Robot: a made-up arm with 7 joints.
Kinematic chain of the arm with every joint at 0, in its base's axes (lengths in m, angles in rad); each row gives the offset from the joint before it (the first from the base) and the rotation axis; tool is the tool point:
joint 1: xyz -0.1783 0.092 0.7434 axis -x
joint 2: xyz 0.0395 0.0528 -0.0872 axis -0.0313 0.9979 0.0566
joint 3: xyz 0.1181 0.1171 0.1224 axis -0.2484 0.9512 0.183
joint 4: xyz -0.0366 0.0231 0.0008 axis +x
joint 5: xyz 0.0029 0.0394 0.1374 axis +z
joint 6: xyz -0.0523 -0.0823 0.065 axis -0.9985 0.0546 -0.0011
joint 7: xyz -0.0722 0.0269 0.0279 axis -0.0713 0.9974 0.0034
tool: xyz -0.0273 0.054 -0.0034
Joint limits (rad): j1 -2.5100..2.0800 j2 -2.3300..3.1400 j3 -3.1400..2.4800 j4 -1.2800..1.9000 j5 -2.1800..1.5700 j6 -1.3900..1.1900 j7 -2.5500..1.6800
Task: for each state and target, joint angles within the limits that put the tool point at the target. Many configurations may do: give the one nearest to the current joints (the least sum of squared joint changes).
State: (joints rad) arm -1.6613 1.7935 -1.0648 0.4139 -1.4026 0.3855 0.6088
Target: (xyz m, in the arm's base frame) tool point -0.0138 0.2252 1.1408
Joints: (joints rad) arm -1.3960 1.9078 -1.4532 -0.1687 -1.0813 0.6089 0.5214
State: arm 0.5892 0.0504 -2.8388 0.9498 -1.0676 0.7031 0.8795
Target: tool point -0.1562 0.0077 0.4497
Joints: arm 1.0203 0.3195 -2.5392 1.0308 -1.2135 0.5352 0.9003
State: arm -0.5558 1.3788 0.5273 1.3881 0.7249 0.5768 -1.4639
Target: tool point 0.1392 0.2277 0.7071
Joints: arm -0.8181 1.4573 0.7268 1.0644 0.4832 0.5702 -1.4892
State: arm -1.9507 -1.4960 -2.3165 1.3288 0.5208 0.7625 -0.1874
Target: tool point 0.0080 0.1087 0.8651
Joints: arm -1.6568 -1.1623 -1.8825 1.0883 0.3588 0.5709 -0.1336
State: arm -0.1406 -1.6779 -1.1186 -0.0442 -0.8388 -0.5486 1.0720
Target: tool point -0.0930 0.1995 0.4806
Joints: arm 0.0318 -1.7261 -1.3313 0.6984 -0.4448 -0.6728 1.1202
